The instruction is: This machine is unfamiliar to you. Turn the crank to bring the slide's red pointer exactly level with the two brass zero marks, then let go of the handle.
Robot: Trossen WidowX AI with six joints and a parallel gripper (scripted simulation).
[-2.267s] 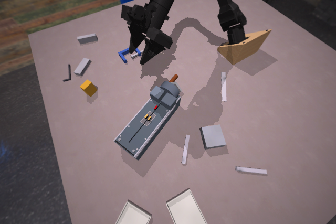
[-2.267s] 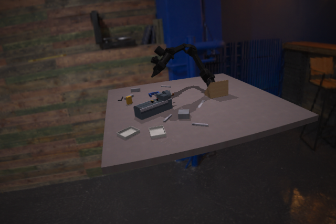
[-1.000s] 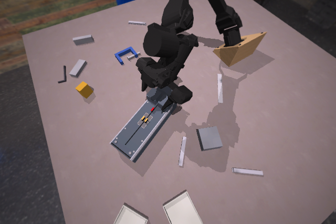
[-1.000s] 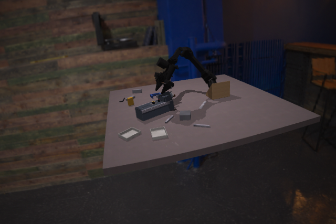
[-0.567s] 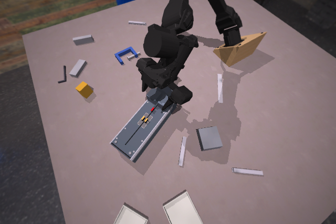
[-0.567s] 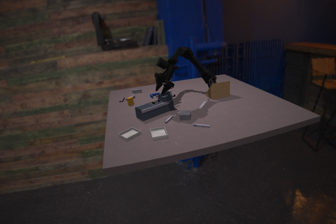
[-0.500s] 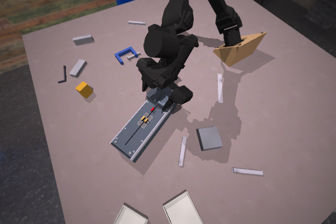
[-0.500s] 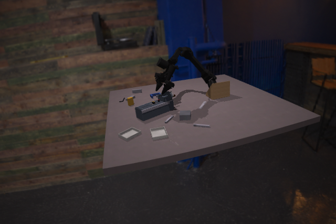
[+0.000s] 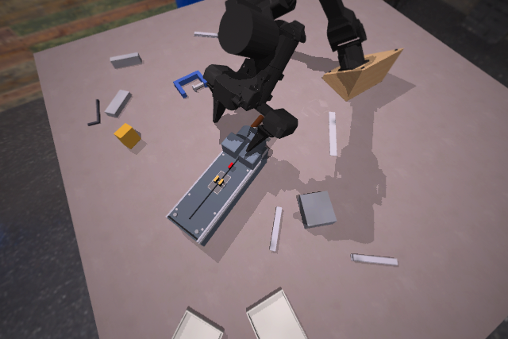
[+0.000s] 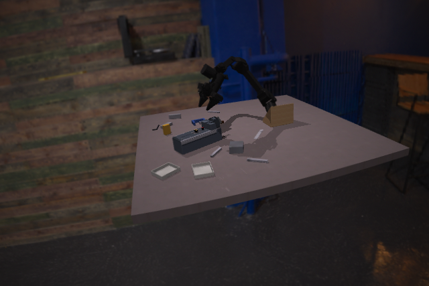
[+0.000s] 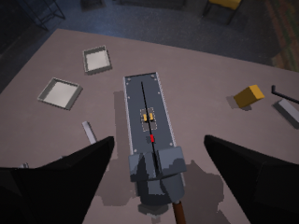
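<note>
Now: gripper tip 120 mm above the brown crank handle, 110 mm past it and 70 mm to the left of it. Round my gripper tip: grey block 190 mm to the left, 170 mm below, 110 mm behind; yellow block 240 mm to the right, 200 mm ahead, 160 mm below; red pointer 110 mm below, 10 mm to the left, 10 mm ahead.
</note>
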